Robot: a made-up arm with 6 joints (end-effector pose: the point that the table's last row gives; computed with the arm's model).
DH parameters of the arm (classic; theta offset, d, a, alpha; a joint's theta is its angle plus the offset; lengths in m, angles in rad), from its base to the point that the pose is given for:
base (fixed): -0.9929 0 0.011 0
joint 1: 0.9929 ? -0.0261 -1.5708
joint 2: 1.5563 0 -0.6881 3.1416
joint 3: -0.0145 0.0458 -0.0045 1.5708
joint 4: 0 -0.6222 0.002 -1.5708
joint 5: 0 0.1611 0.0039 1.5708
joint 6: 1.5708 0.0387 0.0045 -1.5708
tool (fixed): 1.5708 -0.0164 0 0
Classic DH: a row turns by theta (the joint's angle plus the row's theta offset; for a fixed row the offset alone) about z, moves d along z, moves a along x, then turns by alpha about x.
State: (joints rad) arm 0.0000 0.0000 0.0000 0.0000 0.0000 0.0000
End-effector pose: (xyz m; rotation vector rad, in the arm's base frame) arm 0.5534 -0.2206 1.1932 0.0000 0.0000 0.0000
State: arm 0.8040 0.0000 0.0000 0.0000 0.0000 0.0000
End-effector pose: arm 0.5381 0.2383 1.1932 0.0000 0.0000 0.8040
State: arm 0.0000 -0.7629 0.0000 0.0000 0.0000 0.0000
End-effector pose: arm -0.0687 -0.2206 1.4038 0.0000 -0.7629 0.0000
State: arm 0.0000 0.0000 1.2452 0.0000 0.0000 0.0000
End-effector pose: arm 0.1734 -0.2206 1.7582 0.0000 -1.2452 0.0000
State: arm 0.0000 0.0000 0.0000 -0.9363 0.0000 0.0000
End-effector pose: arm 0.5534 -0.1352 1.0689 0.9363 0.0000 0.0000
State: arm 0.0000 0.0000 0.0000 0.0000 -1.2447 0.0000
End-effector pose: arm 0.5605 -0.2206 1.2437 0.0000 1.2447 0.0000
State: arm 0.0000 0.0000 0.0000 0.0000 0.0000 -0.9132
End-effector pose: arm 0.5534 -0.2059 1.1960 0.9132 0.0000 0.0000
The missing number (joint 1, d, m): 0.523
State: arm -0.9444 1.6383 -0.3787 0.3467 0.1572 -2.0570
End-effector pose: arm 0.1205 -0.4822 -0.0601 1.9892 0.8134 -2.1235
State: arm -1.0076 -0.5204 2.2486 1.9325 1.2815 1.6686
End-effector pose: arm -0.5499 0.8354 1.1657 0.3322 -0.3475 0.7475
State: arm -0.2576 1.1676 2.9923 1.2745 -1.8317 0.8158
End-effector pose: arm 0.2504 -0.1361 1.3567 -0.3281 0.5563 -1.3800
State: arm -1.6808 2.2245 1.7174 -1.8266 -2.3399 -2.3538
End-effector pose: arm -0.1373 -1.0267 -0.3291 -1.8863 -0.8241 -0.2266
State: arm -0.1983 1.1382 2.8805 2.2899 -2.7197 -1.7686
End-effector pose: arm 0.3941 -0.0229 1.4491 -1.5985 1.3390 1.5796
